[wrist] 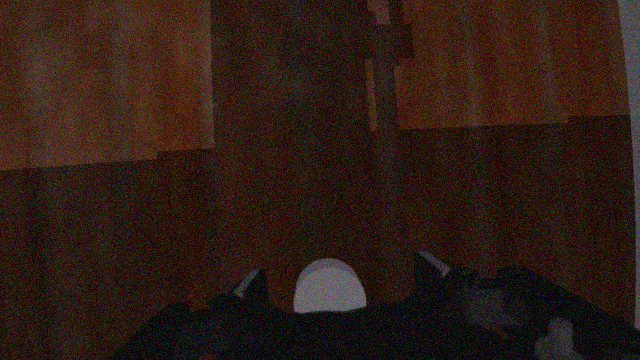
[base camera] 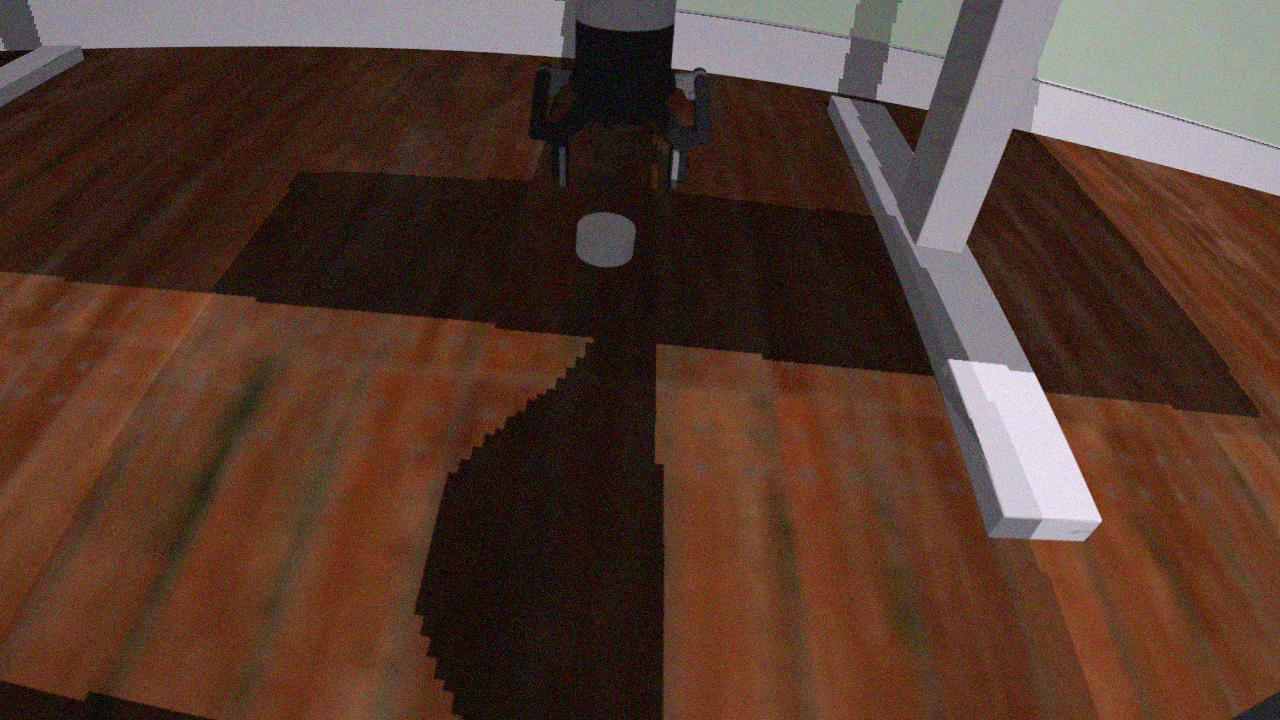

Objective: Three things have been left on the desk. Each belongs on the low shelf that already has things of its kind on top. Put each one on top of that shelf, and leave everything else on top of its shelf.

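A light grey, short cylinder [base camera: 605, 240] [wrist: 330, 290] stands upright on the dark, shaded wooden floor. In the wrist view its near part is hidden by the gripper's body. My gripper [base camera: 617, 185] [wrist: 340, 277] is open and empty, pointing down. In the base camera view its fingertips show just above and past the cylinder. In the wrist view the cylinder lies between the two fingertips in the picture; how far below them it is, I cannot tell. The desk top and the low shelves do not show in either view.
A white leg [base camera: 980, 125] rises from a long white foot [base camera: 1029, 447] on the right, running toward the camera. Another white foot [base camera: 40, 73] shows at the far left. A pale wall with a white skirting [base camera: 268, 25] runs along the back. A pale edge [wrist: 631, 150] shows at the wrist view's right.
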